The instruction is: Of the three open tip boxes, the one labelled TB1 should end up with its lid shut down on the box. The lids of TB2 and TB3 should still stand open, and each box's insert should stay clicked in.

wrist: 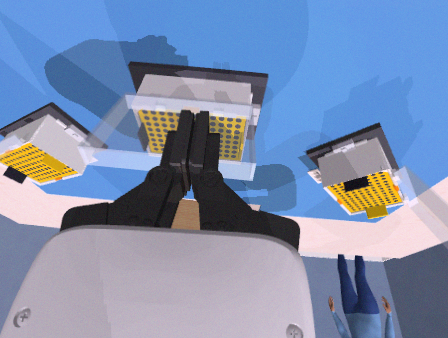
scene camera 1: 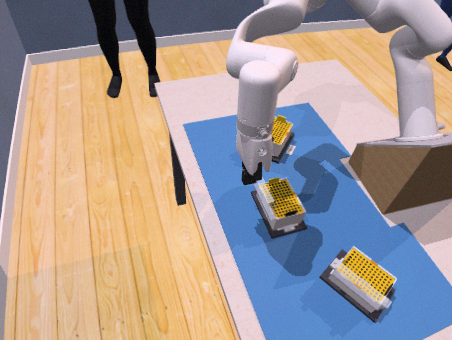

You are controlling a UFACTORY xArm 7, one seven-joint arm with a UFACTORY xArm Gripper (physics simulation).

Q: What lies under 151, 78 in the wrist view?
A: A box.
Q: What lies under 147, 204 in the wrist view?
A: My gripper.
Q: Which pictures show my gripper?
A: The wrist view and scene camera 1: all of them.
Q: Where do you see an insert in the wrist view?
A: At 372, 192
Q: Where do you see a blue mat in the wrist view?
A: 329, 76
